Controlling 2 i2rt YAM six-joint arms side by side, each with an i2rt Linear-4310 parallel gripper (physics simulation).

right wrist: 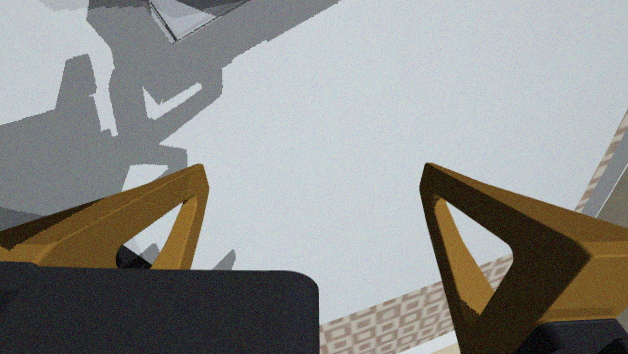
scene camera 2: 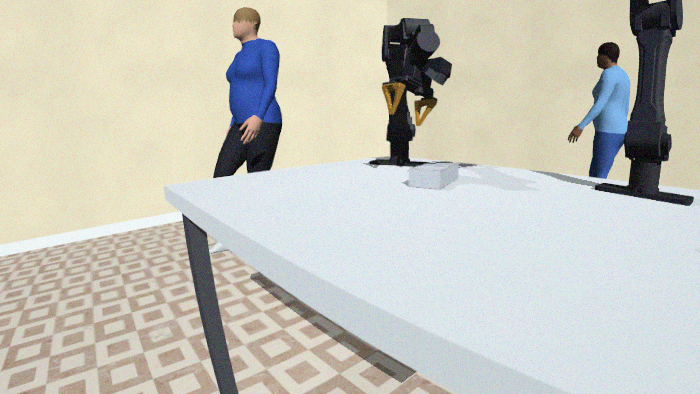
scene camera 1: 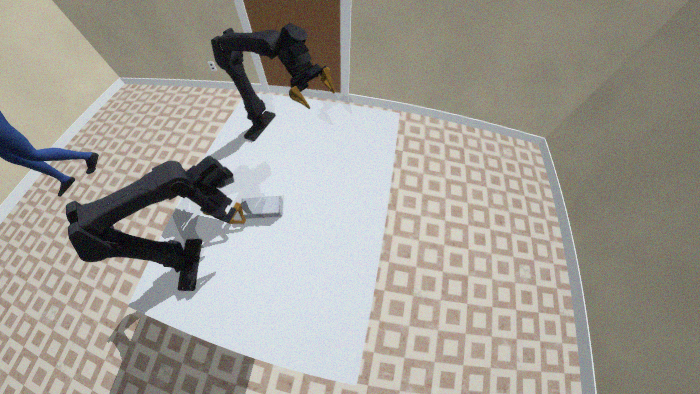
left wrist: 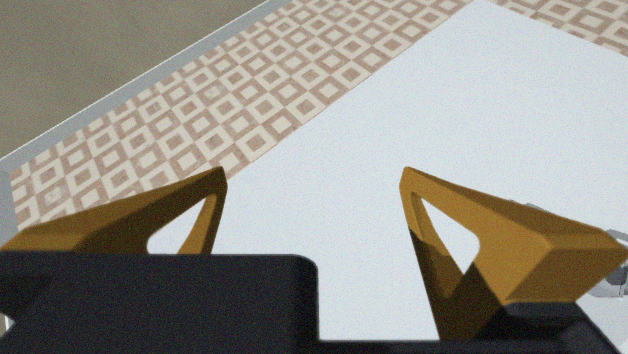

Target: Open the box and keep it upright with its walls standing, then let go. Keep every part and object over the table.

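The closed, low, light grey box lies flat on the white table, its top down. In the right wrist view one corner of the box shows at the top edge, partly in shadow. My right gripper is open and empty. In scene camera 1 it shows at the box's left end; in scene camera 2 it hangs well above the table, up and left of the box. My left gripper is open and empty, over the far end of the table, away from the box.
In scene camera 2 a person in a blue top stands behind the table at the left, and a person in a light blue top farther right. The left arm's base and the right arm's base stand on the table.
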